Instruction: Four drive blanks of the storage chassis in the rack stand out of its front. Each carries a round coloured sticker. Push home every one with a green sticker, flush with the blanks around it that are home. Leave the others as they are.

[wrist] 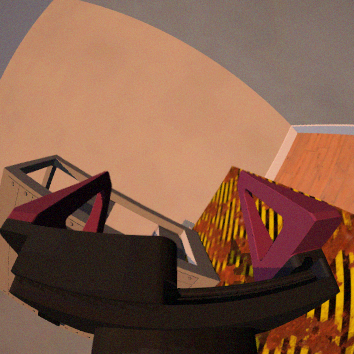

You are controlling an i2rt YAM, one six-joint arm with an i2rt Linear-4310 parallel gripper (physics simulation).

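Note:
My gripper (174, 177), with two dark red, hollow triangular fingers, is open, and no object shows between the fingertips. A beige and grey open frame, which looks like the top of the rack (146, 212), runs from the left edge to the lower middle of the wrist view. It is seen at a slant, behind and below the fingers. The left finger and the dark gripper body cover much of it. The storage chassis, its drive blanks and their coloured stickers cannot be made out in this view.
A rusty orange surface with yellow and black stripes (220, 240) lies right of the frame and behind the right finger. A plain tan surface (150, 100) with a curved edge fills the middle. Orange wood planks (320, 165) with a pale border show at the right.

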